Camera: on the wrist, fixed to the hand. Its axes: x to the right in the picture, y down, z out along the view.
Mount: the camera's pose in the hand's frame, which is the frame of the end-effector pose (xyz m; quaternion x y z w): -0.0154 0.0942 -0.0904 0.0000 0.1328 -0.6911 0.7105
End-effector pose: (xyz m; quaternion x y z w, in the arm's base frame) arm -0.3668 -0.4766 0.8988 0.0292 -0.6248 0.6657 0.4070
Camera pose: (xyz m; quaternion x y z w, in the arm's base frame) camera -0.3685 -0.3965 0.7946 0.3641 -0.3697 0.1956 0.8322
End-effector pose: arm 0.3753 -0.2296 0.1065 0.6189 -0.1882 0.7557 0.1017
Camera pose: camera 0.2610 -0.2769 0.0618 0.4694 0.3075 0.5488 0.6195
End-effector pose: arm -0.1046 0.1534 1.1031 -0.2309 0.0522 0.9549 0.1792
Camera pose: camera -0.0882 0.0444 1.0315 -0.3269 -0.0987 0.5239 0.7803
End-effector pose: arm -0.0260 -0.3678 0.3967 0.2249 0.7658 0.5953 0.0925
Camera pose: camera -0.0274 -0.4356 0.5093 -0.4485 0.7118 0.3889 0.3754
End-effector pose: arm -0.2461 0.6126 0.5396 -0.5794 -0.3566 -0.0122 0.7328
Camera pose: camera -0.1710 0.5599 0.4454 -0.1636 -0.5565 -0.5920 0.5596
